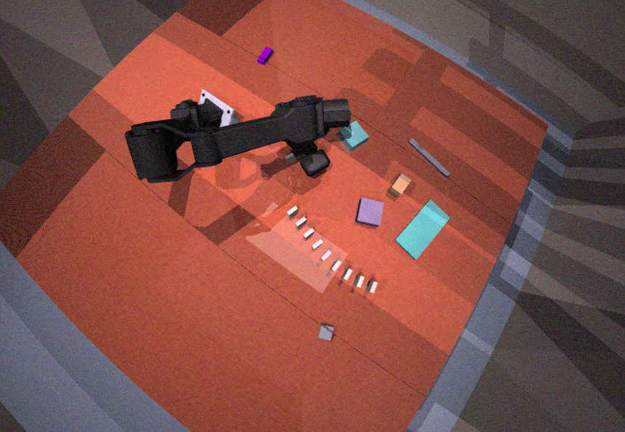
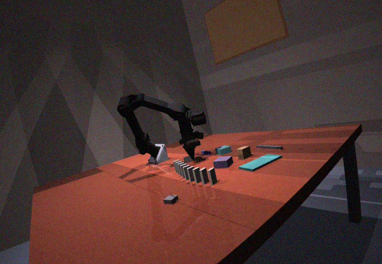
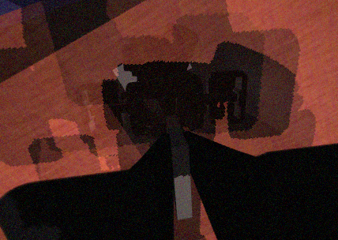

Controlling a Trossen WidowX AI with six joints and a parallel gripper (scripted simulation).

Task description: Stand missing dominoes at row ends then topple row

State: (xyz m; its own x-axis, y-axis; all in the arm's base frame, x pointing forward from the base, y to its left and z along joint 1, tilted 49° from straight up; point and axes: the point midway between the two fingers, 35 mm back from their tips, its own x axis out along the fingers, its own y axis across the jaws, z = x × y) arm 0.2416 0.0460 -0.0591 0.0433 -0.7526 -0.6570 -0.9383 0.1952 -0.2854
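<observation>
Now: the teal cube 8 cm ahead of my gripper tip, 13 cm to the left of it and 1 cm above it. Also, from my gripper tip: grey bar (29 cm ahead, 22 cm to the left); teal slab (38 cm ahead, 4 cm to the left); tan cube (26 cm ahead, 9 cm to the left, 2 cm above).
</observation>
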